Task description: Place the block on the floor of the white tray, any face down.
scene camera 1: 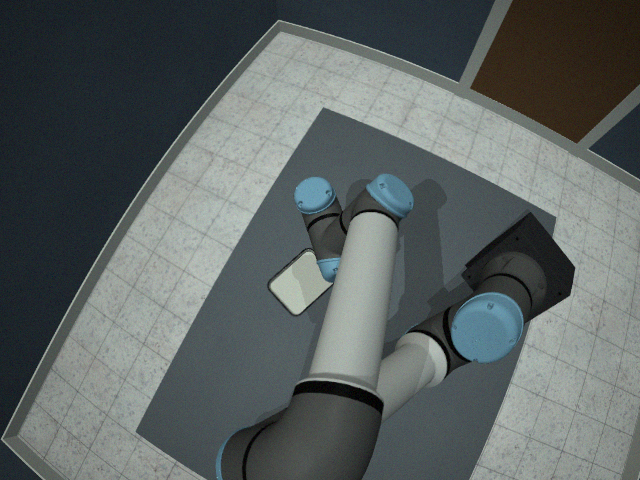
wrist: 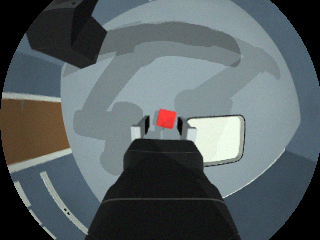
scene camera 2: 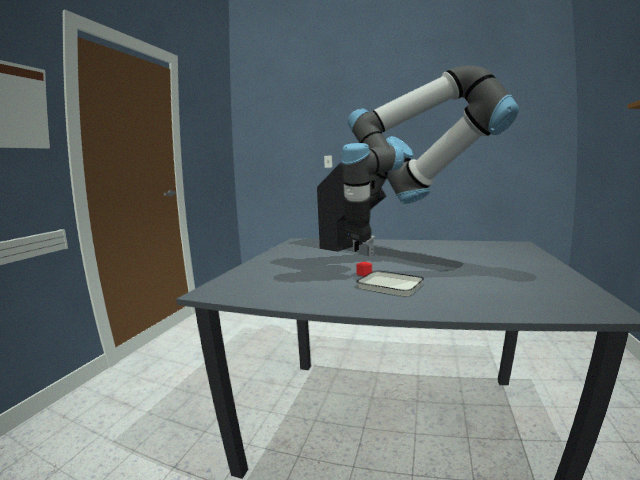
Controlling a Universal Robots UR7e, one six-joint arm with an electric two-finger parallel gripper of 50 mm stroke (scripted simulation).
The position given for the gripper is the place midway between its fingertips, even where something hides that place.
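The robot's gripper [scene camera 2: 363,253] is visible in scene camera 2, and the wrist view shows the gripper [wrist: 163,121] as well. A white tray [scene camera 1: 296,286] appears in scene camera 1; the wrist view has the tray [wrist: 220,139] too, and so does scene camera 2, with the tray [scene camera 2: 397,284].
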